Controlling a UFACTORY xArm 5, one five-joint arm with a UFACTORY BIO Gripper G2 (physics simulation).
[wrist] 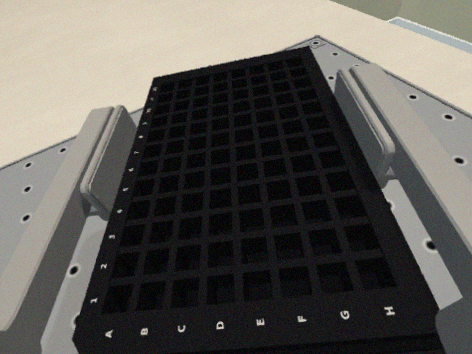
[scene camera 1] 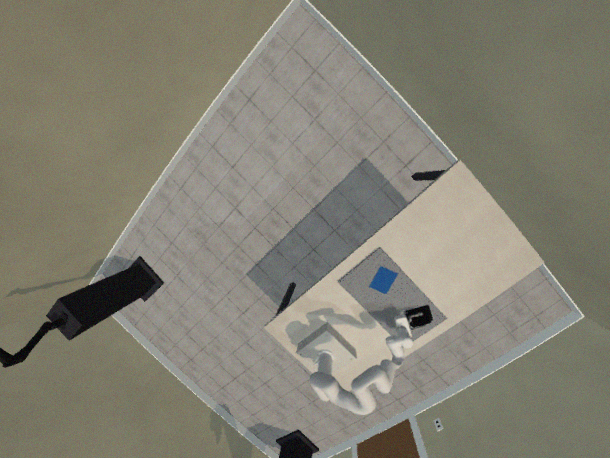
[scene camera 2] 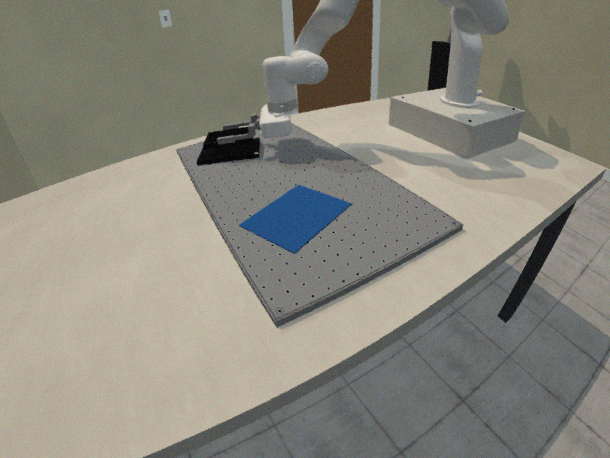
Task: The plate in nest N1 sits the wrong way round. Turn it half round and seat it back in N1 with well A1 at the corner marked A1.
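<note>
The black plate is between the fingers of my gripper, which is shut on its two long sides. In the wrist view the plate looks level, with row letters A to H along the near edge and A1 at the near left corner. Nest N1, a black base, is on the grey board directly beneath the plate. The plate hides most of the nest, including the corner mark A1. I cannot tell whether the plate touches the nest or hangs slightly above it.
The grey perforated board lies on the pale table. A flat blue square lies on the board, apart from the nest. The arm's box-shaped base stands at the right in scene camera 2.
</note>
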